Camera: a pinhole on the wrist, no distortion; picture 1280 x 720 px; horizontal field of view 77.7 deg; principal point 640.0 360.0 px. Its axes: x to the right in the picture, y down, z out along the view. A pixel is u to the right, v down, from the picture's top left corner.
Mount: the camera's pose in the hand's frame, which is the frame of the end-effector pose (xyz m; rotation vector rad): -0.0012 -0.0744 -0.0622 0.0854 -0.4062 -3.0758
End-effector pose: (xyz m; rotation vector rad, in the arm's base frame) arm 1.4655 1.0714 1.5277 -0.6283 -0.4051 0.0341
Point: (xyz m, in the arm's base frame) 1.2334 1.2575 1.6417
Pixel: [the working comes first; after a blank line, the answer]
In the camera's frame: 0.1201 -0.0498 0.3709

897 253
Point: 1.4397 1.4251 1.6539
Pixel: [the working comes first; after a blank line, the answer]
In the camera's frame: -0.1072 -0.1789 0.4205

437 22
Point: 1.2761 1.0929 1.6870
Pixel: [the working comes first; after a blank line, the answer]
In the camera's frame: 0.1004 0.0817 0.2557

952 614
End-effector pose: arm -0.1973 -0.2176 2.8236 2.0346 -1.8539 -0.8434
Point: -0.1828 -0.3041 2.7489
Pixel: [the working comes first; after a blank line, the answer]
In the camera's frame: -0.1094 -0.0045 0.0964

outside the picture
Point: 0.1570 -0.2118 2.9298
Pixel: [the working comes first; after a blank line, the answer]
In the camera's frame: 0.0423 0.0928 -0.2560

behind the camera
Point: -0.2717 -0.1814 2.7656
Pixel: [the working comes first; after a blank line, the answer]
In the camera's frame: 0.0090 -0.0538 0.1788

680 121
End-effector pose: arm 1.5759 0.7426 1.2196 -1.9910 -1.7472 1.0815
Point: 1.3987 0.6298 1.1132
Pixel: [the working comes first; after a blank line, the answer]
In the camera's frame: 0.0496 0.0338 0.2893

776 453
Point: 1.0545 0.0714 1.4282
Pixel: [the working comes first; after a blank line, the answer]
In the camera's frame: 0.6836 0.3725 0.4031

outside the picture
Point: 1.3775 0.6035 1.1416
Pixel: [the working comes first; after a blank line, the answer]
In the camera's frame: 0.0849 0.0601 0.2861

876 527
